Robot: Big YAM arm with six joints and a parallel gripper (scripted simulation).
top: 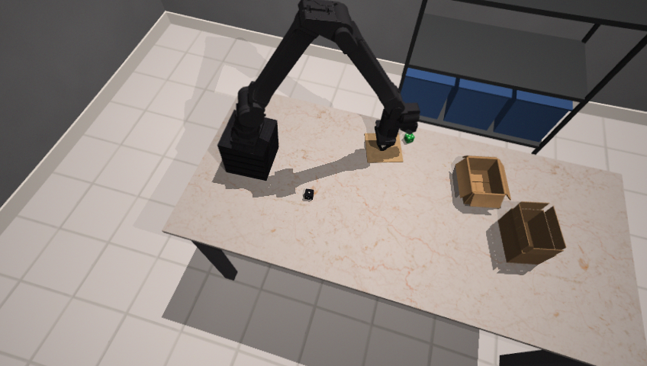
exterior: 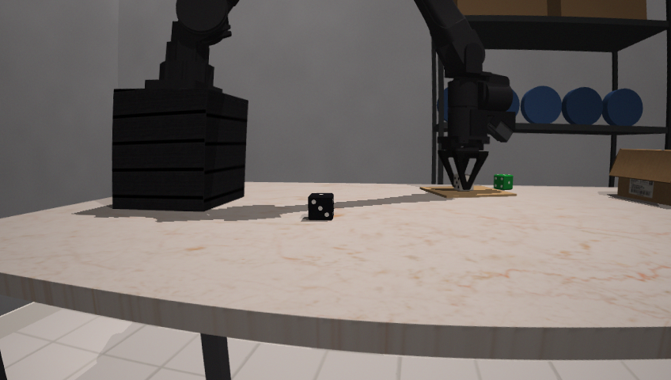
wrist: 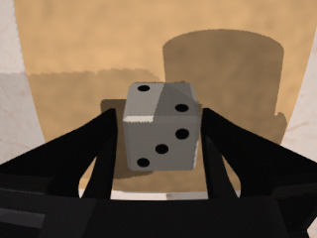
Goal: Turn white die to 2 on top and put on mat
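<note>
Right now my hand is 10 mm short of the mat and 10 mm above it. The rest, counted from my hand: black die: 270 mm to the right, 230 mm behind; then green die: 100 mm ahead, 60 mm to the left.
</note>
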